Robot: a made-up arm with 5 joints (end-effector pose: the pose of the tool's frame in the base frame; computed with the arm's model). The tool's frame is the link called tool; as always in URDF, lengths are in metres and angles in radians.
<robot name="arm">
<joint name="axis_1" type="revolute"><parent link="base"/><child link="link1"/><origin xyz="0.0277 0.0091 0.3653" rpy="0 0 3.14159"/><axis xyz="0 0 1"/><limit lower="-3.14" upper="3.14"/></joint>
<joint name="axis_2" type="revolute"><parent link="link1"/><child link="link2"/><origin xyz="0.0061 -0.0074 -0.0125" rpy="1.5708 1.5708 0"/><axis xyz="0 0 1"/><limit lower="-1.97" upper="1.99"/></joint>
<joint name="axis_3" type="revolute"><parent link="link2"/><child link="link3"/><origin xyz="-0.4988 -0.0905 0.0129" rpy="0 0 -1.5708"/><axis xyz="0 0 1"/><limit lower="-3.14" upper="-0.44"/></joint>
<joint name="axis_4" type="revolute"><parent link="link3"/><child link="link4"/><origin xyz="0.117 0.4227 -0.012" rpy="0 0 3.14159"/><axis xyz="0 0 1"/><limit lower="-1.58" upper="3.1"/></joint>
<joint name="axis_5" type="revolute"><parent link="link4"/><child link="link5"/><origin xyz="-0.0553 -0.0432 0.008" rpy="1.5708 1.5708 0"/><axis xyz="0 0 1"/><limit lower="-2.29" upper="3.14"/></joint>
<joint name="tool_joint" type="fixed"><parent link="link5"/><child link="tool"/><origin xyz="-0.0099 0.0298 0.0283" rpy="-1.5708 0 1.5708"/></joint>
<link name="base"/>
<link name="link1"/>
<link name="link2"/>
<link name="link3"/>
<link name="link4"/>
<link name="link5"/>
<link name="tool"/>
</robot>
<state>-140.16 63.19 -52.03 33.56 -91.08</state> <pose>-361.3 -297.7 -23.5 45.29 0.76 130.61</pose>
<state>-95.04 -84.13 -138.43 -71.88 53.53</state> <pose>153.7 912.9 655.0 150.53 -32.76 11.96</pose>
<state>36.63 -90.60 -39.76 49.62 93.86</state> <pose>-142.3 -60.8 855.8 9.28 -3.81 126.01</pose>
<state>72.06 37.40 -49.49 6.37 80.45</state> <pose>179.4 631.3 240.1 84.36 0.95 171.56</pose>
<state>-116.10 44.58 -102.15 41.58 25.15</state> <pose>-324.9 -796.9 456.9 83.06 14.44 37.87</pose>
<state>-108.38 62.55 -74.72 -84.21 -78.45</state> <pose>-218.6 -697.7 161.2 -173.49 11.48 162.92</pose>
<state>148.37 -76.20 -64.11 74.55 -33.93</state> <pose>205.4 -109.6 953.1 141.11 49.16 26.98</pose>
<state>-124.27 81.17 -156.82 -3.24 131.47</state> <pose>-523.1 -856.2 415.7 14.68 -40.53 -43.93</pose>
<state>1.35 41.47 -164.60 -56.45 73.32</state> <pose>652.8 71.5 1067.5 -89.60 0.12 74.67</pose>
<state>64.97 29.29 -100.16 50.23 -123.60</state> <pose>395.5 763.6 671.1 107.42 -11.25 6.84</pose>
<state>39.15 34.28 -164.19 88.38 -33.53</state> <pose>538.2 435.2 1038.0 116.07 33.55 -99.34</pose>
